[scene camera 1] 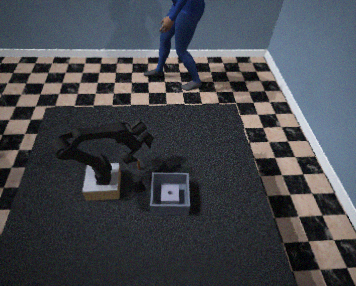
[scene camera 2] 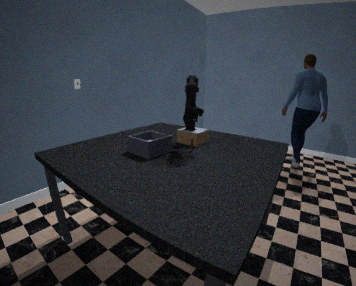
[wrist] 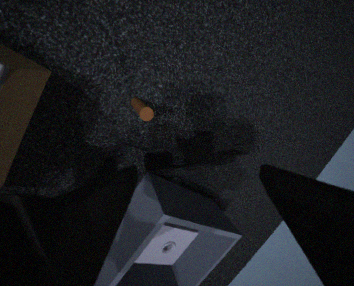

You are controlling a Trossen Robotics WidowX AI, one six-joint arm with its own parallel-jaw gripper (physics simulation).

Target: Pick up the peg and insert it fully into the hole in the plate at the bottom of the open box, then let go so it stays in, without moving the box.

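Seen in the pictures: gripper, fingertip midpoint: [scene camera 1: 143, 154] [scene camera 2: 187, 128] [wrist: 197, 171]; arm's base at its link origin: [scene camera 1: 103, 179] [scene camera 2: 190, 129].
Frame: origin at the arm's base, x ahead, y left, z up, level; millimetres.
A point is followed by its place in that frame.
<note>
The orange-brown peg [scene camera 1: 139, 165] @[x 160, y 133, z -48 mm] [scene camera 2: 191, 145] @[x 161, y 141, z -52 mm] [wrist: 146, 114] @[x 155, y 138, z -10 mm] stands upright on the dark table between the robot base and the box. The open grey box [scene camera 1: 170, 208] @[x 346, y -129, z -15 mm] [scene camera 2: 150, 149] @[x 417, y 63, z -36 mm] [wrist: 200, 260] @[x 424, y -36, z -16 mm] has a pale square plate [scene camera 1: 174, 197] @[x 363, y -60, z -32 mm] [wrist: 155, 253] @[x 324, y -54, z -32 mm] at its bottom, with a round hole [scene camera 1: 170, 192] @[x 341, y -26, z -45 mm] [wrist: 170, 246] @[x 348, y -36, z -36 mm] in it. My gripper [scene camera 1: 141, 150] @[x 190, y 131, z 57 mm] [wrist: 197, 171] @[x 190, y 131, z 57 mm] is open and empty, raised above the table. In the wrist view the peg lies above and left of the gap between the fingertips, apart from them, and the left finger hides part of the box.
The robot base block [scene camera 1: 102, 194] @[x 3, y -65, z -35 mm] [scene camera 2: 192, 137] @[x 64, y 72, z -32 mm] [wrist: 22, 100] @[x 62, y 77, z -47 mm], with a white top and tan sides, stands on the table [scene camera 1: 150, 245] @[x 265, y -282, z -89 mm] [scene camera 2: 200, 185] @[x 473, y 436, z -90 mm] on the other side of the peg from the box. A person [scene camera 1: 182, 40] [scene camera 2: 308, 90] is on the checkered floor beyond the table.
</note>
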